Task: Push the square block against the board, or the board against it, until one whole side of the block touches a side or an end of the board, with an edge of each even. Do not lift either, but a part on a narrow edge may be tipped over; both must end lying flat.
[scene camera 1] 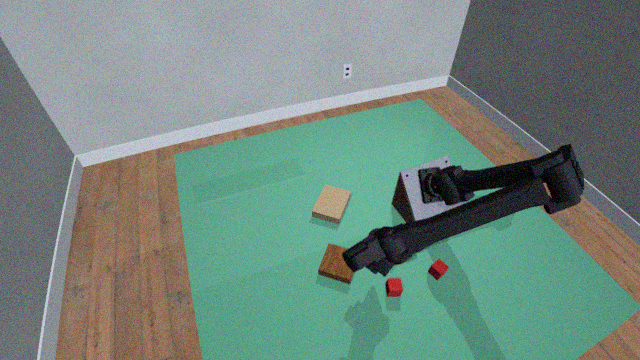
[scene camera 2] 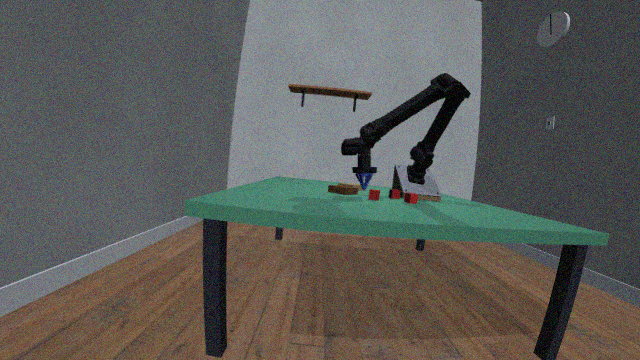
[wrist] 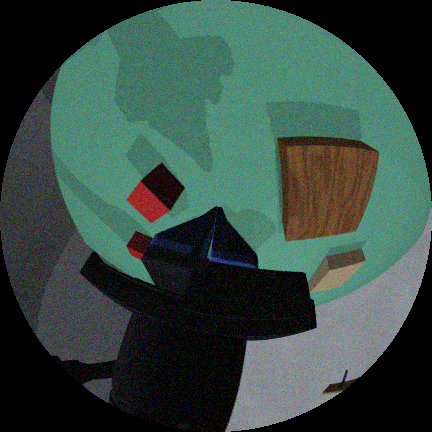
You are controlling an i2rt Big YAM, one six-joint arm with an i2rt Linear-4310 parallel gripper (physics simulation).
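The square block is dark brown wood and lies flat; the arm's wrist hides its right corner in scene camera 1. The board is light tan wood and lies flat behind it, toward the back wall, with a gap between them. In scene camera 2 the board is mostly hidden behind the block. My gripper is shut and empty, pointing down, low over the table. It is beside the block, to its right in scene camera 2, and apart from it. The wrist hides its fingertips in scene camera 1.
Red cubes lie right of the block: one nearer the front, one farther right, and a third hidden under the arm in scene camera 1. The sloped arm base stands behind them on the green table.
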